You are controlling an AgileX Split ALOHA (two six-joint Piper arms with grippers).
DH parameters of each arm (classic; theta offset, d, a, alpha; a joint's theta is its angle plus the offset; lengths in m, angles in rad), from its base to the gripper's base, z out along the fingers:
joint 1: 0 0.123 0 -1.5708
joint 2: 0.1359 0 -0.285 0
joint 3: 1.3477 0 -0.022 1.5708
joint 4: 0 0.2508 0 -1.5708
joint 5: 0 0 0.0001 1.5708
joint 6: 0 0.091 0 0
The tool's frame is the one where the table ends.
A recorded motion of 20 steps. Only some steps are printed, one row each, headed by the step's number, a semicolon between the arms.
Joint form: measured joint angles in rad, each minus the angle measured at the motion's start. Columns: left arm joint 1, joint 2, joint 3, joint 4, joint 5, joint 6; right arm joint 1, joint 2, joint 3, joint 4, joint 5, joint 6.
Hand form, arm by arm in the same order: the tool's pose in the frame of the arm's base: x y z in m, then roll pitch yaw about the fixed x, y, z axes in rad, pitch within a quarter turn. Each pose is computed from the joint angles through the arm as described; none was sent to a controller.
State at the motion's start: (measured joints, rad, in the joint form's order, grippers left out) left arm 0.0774 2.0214 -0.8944 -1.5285 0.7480 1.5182; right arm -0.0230 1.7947 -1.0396 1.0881 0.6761 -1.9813
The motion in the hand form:
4: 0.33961 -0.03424 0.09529 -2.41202 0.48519 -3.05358; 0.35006 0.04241 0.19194 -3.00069 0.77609 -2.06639
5: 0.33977 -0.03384 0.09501 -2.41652 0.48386 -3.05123; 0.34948 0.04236 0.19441 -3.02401 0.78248 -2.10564
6: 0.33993 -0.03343 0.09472 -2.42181 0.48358 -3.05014; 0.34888 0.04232 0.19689 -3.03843 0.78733 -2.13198
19: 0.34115 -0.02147 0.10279 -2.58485 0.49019 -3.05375; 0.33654 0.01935 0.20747 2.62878 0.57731 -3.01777
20: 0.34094 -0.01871 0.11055 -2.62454 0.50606 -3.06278; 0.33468 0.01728 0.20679 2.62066 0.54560 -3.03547
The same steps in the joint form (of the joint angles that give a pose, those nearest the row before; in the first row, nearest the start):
4: 0.0000 0.0000 0.0000 0.0000 -0.0226 -0.0164; 0.0000 -0.0147 0.0000 -0.0044 0.0009 0.1394
5: 0.0000 0.0000 0.0000 0.0000 -0.0282 -0.0189; 0.0000 -0.0220 0.0000 -0.0065 0.0009 0.1736
6: 0.0000 0.0000 0.0000 0.0000 -0.0341 -0.0198; 0.0000 -0.0294 0.0000 -0.0088 0.0009 0.1985
19: 0.0000 -0.0517 0.0000 0.0977 -0.1901 -0.1228; -0.0781 -0.0726 0.0000 -0.1245 0.1156 0.9578
20: 0.0000 -0.0810 0.0000 0.1406 -0.2220 -0.1596; -0.0842 -0.0738 0.0000 -0.1506 0.1301 1.0010

